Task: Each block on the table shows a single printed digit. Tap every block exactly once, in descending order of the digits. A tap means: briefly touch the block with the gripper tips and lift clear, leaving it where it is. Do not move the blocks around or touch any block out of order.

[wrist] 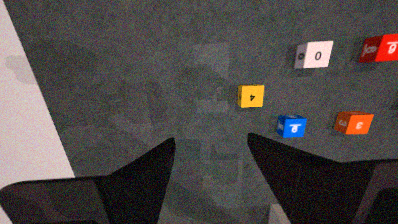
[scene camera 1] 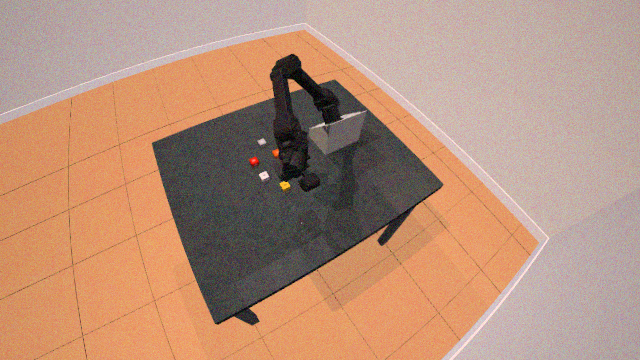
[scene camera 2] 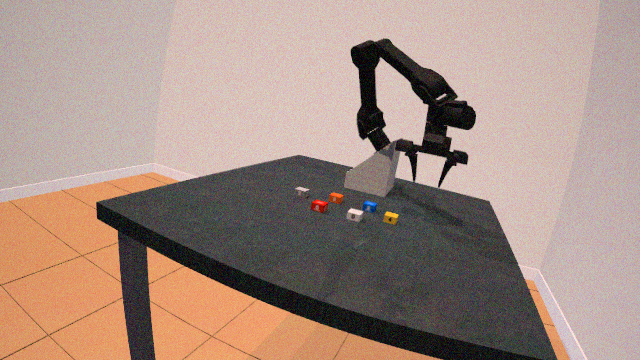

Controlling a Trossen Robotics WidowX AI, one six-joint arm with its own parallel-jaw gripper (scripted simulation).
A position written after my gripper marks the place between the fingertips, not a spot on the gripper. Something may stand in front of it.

Note:
My gripper [scene camera 2: 426, 184] is open, with nothing in its grasp. I also see a white block [wrist: 311, 55] and an orange block [wrist: 349, 122].
My gripper shows as well in the wrist view [wrist: 211, 140].

